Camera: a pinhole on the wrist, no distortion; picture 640 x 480 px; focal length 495.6 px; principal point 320.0 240.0 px. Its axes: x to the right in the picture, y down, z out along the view. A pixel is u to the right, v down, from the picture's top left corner.
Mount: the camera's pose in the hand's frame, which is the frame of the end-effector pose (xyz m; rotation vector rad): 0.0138 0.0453 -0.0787 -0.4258 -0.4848 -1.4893
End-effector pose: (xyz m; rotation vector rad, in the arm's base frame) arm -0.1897 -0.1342 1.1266 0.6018 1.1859 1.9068
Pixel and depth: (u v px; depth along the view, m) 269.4 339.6 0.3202
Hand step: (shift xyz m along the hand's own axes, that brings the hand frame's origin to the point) 0.0630 0.2515 0.1719
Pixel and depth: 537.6 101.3 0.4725
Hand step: -0.1353 0.1269 0.4262
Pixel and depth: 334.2 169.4 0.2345
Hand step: -0.0300 0.1674 0.1196
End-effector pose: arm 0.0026 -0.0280 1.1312 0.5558 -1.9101 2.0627
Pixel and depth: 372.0 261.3 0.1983
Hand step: 0.0138 0.1374 0.0983
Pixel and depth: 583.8 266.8 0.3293
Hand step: 0.0203 0.0811 0.2930
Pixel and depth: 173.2 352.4 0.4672
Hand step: 0.0958 0.4222 0.2373
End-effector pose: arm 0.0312 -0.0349 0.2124 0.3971 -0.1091 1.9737
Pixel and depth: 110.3 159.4 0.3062
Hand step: -0.0523 0.3198 0.1038
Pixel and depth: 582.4 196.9 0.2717
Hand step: -0.0191 0.0739 0.2265
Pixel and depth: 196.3 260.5 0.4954
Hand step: 0.0095 0.4219 0.2667
